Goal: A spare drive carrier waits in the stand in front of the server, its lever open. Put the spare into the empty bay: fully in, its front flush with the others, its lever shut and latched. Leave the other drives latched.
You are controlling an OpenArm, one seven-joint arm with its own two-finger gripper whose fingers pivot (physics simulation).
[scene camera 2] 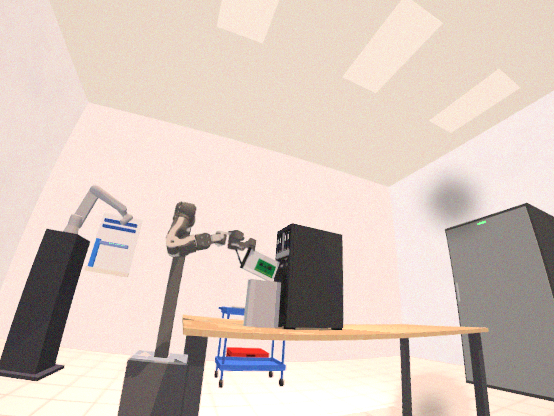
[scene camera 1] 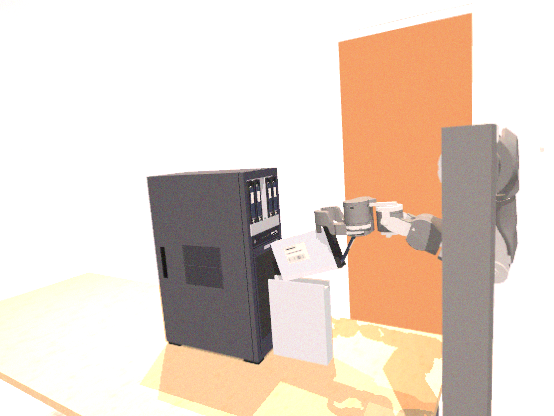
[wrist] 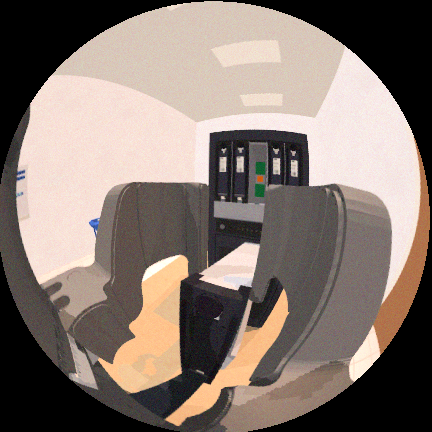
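Note:
The spare carrier (scene camera 1: 320, 257) (scene camera 2: 265, 268) (wrist: 212, 325) is tilted, its rear end lower than its front, above the pale stand (scene camera 1: 300, 322) (scene camera 2: 262, 304). Its lower rear corner is close to the stand's top; contact is unclear. My gripper (scene camera 1: 321, 222) (scene camera 2: 252, 244) (wrist: 233, 240) is shut on the carrier's upper front part. The open lever (scene camera 1: 349, 249) (scene camera 2: 239, 257) (wrist: 172, 395) slants down from the front. The empty bay (scene camera 1: 264, 197) (wrist: 258, 155), showing green and orange inside, is higher up in the server (scene camera 1: 195, 215) (scene camera 2: 315, 275) (wrist: 257, 136), between dark drives (wrist: 240, 175) (wrist: 276, 172) whose levers look shut.
The server and stand are on the wooden table (scene camera 1: 200, 385) (scene camera 2: 400, 331). The server's lower front is close behind the carrier's rear end. A blue cart (scene camera 2: 250, 365) stands behind the table, and a grey cabinet (scene camera 2: 500, 300) stands to the right in scene camera 2.

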